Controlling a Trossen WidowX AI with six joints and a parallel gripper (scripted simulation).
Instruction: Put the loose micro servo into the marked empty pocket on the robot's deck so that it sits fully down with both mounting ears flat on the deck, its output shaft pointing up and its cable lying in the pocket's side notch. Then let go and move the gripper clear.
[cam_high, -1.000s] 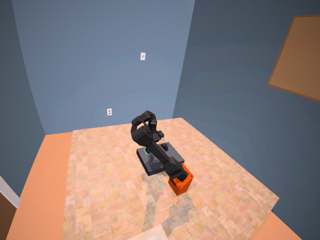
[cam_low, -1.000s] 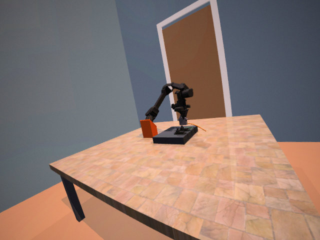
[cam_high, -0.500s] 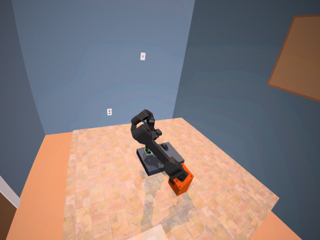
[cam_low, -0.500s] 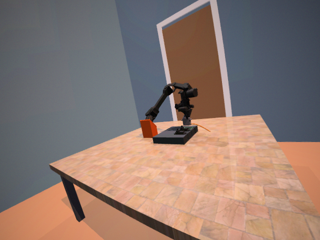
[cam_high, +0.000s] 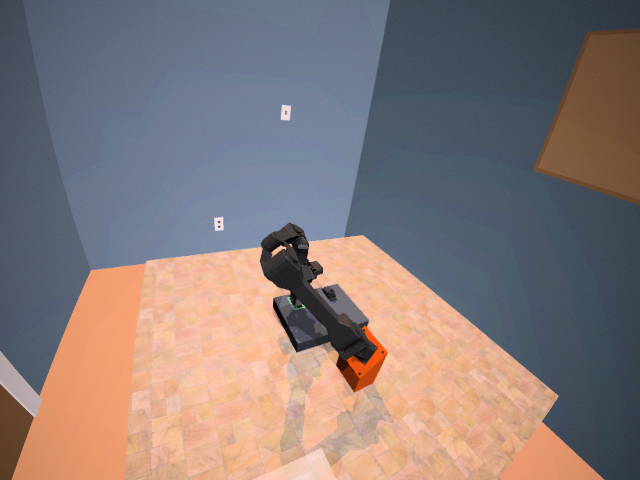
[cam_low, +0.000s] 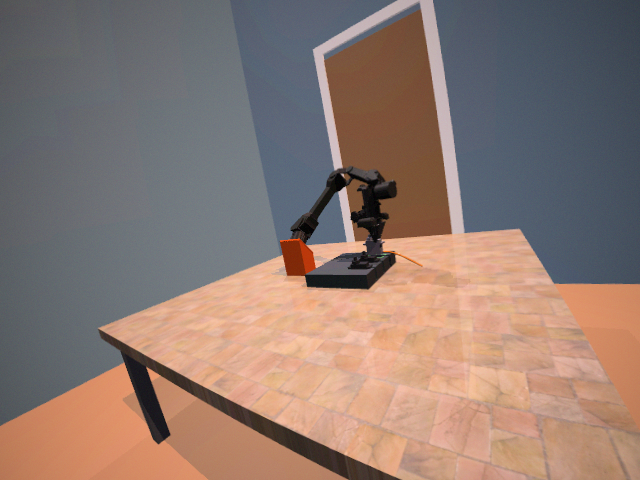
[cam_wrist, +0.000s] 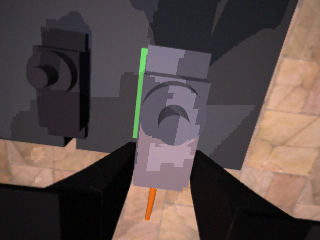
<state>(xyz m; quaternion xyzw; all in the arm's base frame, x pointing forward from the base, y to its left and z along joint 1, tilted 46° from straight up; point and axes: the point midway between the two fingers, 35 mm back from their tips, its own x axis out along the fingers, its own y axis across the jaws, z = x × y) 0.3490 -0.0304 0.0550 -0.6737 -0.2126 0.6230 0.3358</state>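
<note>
The dark deck is 130 mm behind my gripper tip, 60 mm to the right of it and 80 mm below it.
</note>
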